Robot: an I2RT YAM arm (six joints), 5 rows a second.
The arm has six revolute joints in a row. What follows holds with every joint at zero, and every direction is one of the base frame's. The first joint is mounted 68 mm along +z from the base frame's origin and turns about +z. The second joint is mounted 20 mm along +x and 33.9 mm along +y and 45.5 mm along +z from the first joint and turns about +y. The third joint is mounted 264 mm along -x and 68.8 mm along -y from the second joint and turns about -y. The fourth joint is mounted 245 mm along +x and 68.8 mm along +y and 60 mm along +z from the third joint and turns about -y. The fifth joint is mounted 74 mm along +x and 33.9 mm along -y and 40.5 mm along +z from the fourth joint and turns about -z. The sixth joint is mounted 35.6 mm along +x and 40.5 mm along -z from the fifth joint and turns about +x. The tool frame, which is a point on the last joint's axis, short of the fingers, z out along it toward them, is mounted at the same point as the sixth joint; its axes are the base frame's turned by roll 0, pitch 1.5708 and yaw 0 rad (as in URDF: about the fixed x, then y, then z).
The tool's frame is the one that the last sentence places.
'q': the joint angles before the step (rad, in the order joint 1, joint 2, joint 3, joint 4, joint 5, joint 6). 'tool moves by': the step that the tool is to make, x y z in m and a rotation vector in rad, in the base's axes. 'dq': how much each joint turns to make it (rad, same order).
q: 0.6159 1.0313 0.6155 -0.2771 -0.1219 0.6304
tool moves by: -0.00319 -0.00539 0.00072 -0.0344 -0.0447 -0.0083
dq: -0.0061 -0.0332 -0.0156 -0.0050 0.0358 -0.0405
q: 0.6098 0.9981 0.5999 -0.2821 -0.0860 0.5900
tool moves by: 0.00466 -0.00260 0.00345 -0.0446 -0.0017 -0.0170
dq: -0.0187 0.0161 0.0298 -0.0397 0.0228 -0.0302
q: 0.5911 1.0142 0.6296 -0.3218 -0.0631 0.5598
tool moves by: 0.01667 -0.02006 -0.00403 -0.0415 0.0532 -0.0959
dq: -0.1217 0.0427 0.0256 -0.0515 -0.0130 -0.0240
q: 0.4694 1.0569 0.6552 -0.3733 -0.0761 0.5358
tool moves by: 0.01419 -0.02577 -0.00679 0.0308 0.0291 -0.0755
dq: -0.1465 0.0248 -0.0107 0.0179 -0.0783 -0.0222
